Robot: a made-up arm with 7 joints.
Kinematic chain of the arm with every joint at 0, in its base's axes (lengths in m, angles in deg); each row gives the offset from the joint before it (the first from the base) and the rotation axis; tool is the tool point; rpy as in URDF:
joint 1: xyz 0 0 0.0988 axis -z
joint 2: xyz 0 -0.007 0.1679 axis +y
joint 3: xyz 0 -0.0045 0.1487 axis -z
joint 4: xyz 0 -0.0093 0.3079 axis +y
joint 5: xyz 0 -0.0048 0.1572 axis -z
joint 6: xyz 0 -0.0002 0.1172 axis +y
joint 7: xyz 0 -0.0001 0.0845 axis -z
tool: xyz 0 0 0 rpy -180 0 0
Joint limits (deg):
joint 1: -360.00..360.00
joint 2: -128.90..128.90
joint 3: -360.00..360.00
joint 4: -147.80..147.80
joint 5: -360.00..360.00
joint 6: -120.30..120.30
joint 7: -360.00..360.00
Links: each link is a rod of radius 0.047 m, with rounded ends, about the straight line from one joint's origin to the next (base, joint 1, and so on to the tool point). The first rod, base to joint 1, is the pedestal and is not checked.
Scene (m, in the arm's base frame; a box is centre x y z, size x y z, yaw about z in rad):
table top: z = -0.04
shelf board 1: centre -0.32 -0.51 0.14 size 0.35 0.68 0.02 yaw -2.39
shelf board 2: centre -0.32 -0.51 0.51 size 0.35 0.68 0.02 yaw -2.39
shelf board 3: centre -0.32 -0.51 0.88 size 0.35 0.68 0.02 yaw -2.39
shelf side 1: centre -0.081 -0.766 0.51 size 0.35 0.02 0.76 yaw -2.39
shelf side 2: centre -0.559 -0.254 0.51 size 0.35 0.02 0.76 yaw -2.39
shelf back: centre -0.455 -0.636 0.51 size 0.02 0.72 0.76 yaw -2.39
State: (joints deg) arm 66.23 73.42 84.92 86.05 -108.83 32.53 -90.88
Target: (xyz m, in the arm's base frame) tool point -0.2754 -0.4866 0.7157
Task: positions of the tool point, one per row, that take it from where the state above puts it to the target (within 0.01 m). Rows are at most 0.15 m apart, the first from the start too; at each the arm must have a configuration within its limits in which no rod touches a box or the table.
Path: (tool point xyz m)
1: -0.0404 -0.5284 0.3552
2: 0.0294 -0.4480 0.3511
3: -0.0164 -0.4406 0.4493
4: -0.0490 -0.4065 0.5475
5: -0.0629 -0.3505 0.6384
6: -0.0543 -0.2800 0.7157
7: -0.1159 -0.3528 0.7215
8: -0.1766 -0.4125 0.7184
9: -0.2309 -0.4574 0.7140
10: -0.2754 -0.4866 0.7157

